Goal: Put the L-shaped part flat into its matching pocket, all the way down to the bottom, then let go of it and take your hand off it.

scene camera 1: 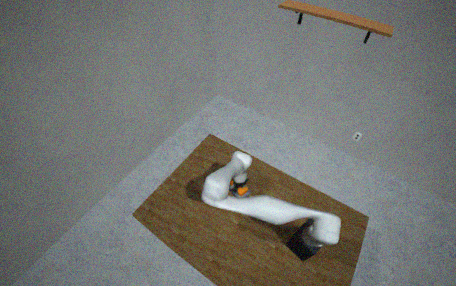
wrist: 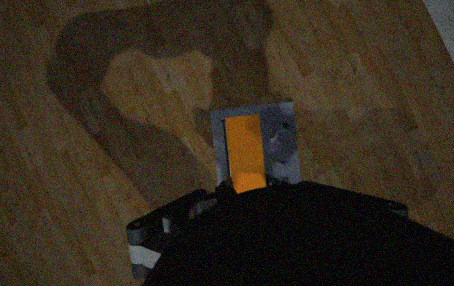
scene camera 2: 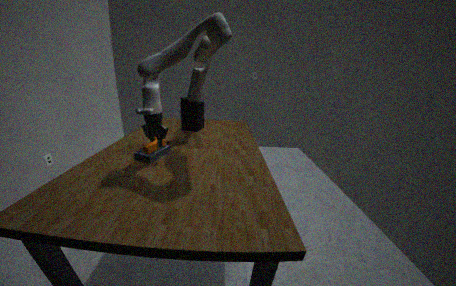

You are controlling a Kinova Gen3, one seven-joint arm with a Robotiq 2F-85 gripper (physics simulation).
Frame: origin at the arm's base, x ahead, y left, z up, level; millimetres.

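Seen in the pictures: gripper, between the fingertips: [scene camera 1: 238, 190] [wrist: 247, 184] [scene camera 2: 156, 147]; arm's base, origin of its link: [scene camera 2: 193, 100].
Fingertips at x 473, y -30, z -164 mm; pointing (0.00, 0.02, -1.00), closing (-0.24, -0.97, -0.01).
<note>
Pixels of each thing's top centre, then the offset from my fingertips to it. Level surfaces: height alone.
- orange L-shaped part, centre of its top: [wrist: 266, 176] [scene camera 2: 151, 141] [scene camera 1: 239, 185] 29 mm up, 10 mm ahead, 18 mm right
- grey pocket block, centre of its top: [wrist: 257, 170] [scene camera 2: 153, 148] [scene camera 1: 238, 188] 5 mm down, 10 mm ahead, 15 mm right
- wooden table, height of its surface: 42 mm down
The orange L-shaped part [scene camera 1: 242, 191] [scene camera 2: 150, 147] [wrist: 245, 145] is at the grey pocket block [scene camera 2: 145, 157] [wrist: 290, 172]. In the wrist view one arm of the part lies over the block, with a thin dark gap along its left side; the rest is hidden by the gripper. In scene camera 2 the part stands up above the block's top. How deep it sits in the pocket cannot be told. My gripper [scene camera 2: 159, 142] points down over the block and is shut on the L-shaped part. Its fingertips are mostly hidden in the wrist view.
The block rests on the wooden table [scene camera 1: 190, 240] [scene camera 2: 225, 200] [wrist: 360, 75]. The arm's dark base [scene camera 1: 302, 245] [scene camera 2: 192, 115] stands on the same table. The arm's shadow falls beside the block. A wooden shelf [scene camera 1: 335, 16] hangs on the wall.
</note>
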